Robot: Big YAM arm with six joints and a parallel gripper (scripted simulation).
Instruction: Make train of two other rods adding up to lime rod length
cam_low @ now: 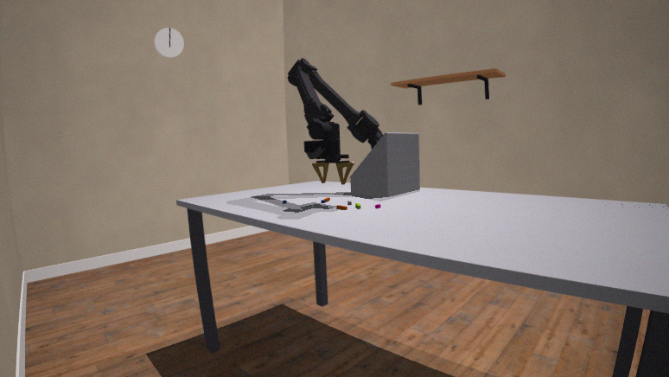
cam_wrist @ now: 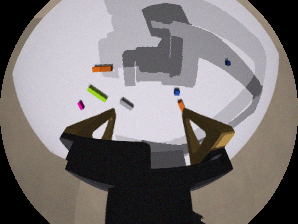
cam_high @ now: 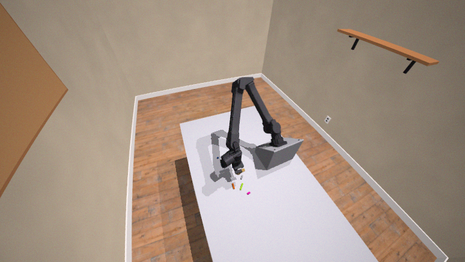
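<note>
Now: the grey rod 8 cm below my hand, 5 cm to the left of it and 3 cm behind it. The rest, counted from my hand: magenta rod (17 cm to the left, 8 cm below, 3 cm behind); then lime rod (11 cm to the left, 8 cm below).
</note>
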